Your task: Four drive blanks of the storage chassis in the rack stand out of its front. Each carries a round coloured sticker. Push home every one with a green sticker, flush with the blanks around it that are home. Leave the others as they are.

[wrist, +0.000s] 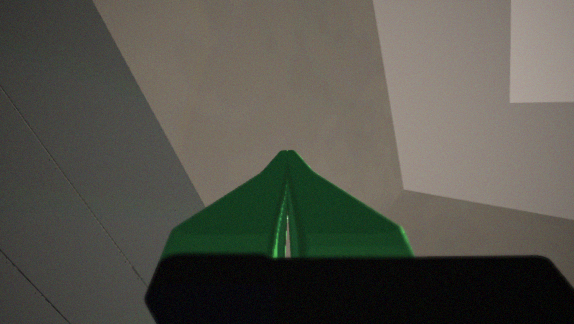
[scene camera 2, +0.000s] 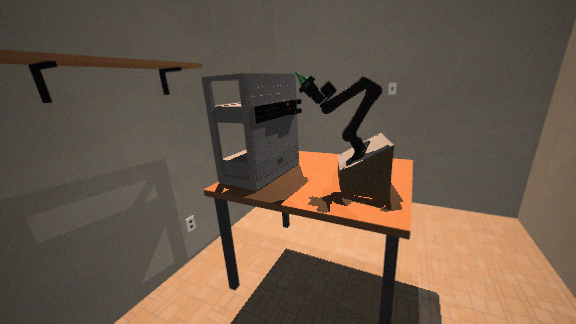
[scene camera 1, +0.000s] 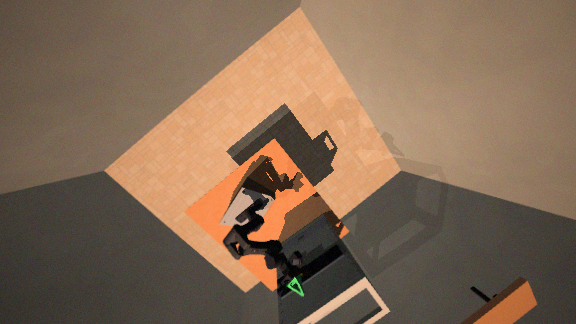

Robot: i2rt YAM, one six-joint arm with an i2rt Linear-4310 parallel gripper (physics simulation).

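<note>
The grey rack [scene camera 1: 327, 281] [scene camera 2: 274, 147] stands on the table, with the black storage chassis [scene camera 1: 325, 261] [scene camera 2: 270, 112] across its upper front. In scene camera 2, a few blanks [scene camera 2: 299, 102] jut out at the chassis's right end, with tiny coloured spots near them. The stickers are too small to match to each blank. My gripper [scene camera 1: 302, 294] [scene camera 2: 297, 73] [wrist: 287, 162] is shut and empty, its green tips together. It is by the rack's top front edge, above the chassis and the jutting blanks. In scene camera 1 the arm hides part of the chassis. The chassis does not show in the wrist view.
The arm's wedge-shaped base [scene camera 1: 231, 212] [scene camera 2: 367, 175] stands on the orange table [scene camera 1: 207, 205] [scene camera 2: 350, 218], facing the rack. A wall shelf [scene camera 1: 520, 300] [scene camera 2: 100, 61] is behind the rack. A grey surface with thin seams [wrist: 60, 165] fills the left of the wrist view.
</note>
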